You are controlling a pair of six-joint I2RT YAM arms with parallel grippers.
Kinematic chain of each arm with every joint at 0, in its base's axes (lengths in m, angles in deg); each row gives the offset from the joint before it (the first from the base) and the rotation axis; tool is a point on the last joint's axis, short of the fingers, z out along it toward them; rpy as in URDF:
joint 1: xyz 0 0 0.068 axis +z
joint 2: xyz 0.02 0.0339 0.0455 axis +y
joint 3: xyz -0.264 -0.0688 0 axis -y
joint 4: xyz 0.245 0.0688 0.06 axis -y
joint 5: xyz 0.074 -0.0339 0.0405 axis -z
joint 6: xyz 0.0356 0 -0.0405 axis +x
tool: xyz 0 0 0 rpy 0 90 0
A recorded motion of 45 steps. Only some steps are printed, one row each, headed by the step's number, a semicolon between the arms.
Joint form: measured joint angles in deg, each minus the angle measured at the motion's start. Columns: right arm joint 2, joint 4, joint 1, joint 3, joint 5, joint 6; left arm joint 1, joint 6, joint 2, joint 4, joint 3, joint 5.
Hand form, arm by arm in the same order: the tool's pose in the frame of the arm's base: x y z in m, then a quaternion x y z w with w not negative. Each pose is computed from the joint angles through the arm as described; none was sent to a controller.
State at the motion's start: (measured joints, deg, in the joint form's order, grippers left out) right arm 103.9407 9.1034 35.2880 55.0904 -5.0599 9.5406; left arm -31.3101 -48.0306 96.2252 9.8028 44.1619 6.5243
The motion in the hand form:
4: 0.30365 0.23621 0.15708 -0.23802 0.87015 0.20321 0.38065; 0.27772 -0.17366 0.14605 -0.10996 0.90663 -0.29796 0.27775
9: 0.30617 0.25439 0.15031 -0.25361 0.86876 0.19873 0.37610; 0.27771 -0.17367 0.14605 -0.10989 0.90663 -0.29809 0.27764
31: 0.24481 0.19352 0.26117 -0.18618 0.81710 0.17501 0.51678; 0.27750 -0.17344 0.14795 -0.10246 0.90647 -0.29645 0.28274
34: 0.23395 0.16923 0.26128 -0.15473 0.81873 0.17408 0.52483; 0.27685 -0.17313 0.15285 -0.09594 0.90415 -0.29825 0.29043
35: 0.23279 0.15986 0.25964 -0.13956 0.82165 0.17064 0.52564; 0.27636 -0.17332 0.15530 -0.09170 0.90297 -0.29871 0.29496
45: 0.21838 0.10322 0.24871 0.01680 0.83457 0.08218 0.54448; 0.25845 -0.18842 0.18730 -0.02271 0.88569 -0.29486 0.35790
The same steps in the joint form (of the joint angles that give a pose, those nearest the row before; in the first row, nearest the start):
4: 1.66 -0.18 2.16 2.56 0.44 -0.48; 0.00 0.00 0.00 0.00 0.00 0.00
9: 5.05 -0.61 4.11 5.66 1.42 -0.98; 0.00 0.00 0.00 0.00 0.00 0.02
31: -25.09 -4.04 3.83 -5.35 11.98 -0.59; 0.00 0.96 -0.37 -0.07 0.00 -0.11
34: -30.75 -4.13 1.46 -9.92 12.15 1.11; -0.02 1.71 -1.31 -0.15 0.00 -0.20
35: -32.22 -4.28 0.09 -11.28 12.20 1.84; -0.11 2.16 -1.77 -0.15 0.00 -0.33
45: -41.75 -7.67 -7.26 -18.91 23.93 8.61; -4.59 8.28 -7.91 -0.42 0.00 -4.79

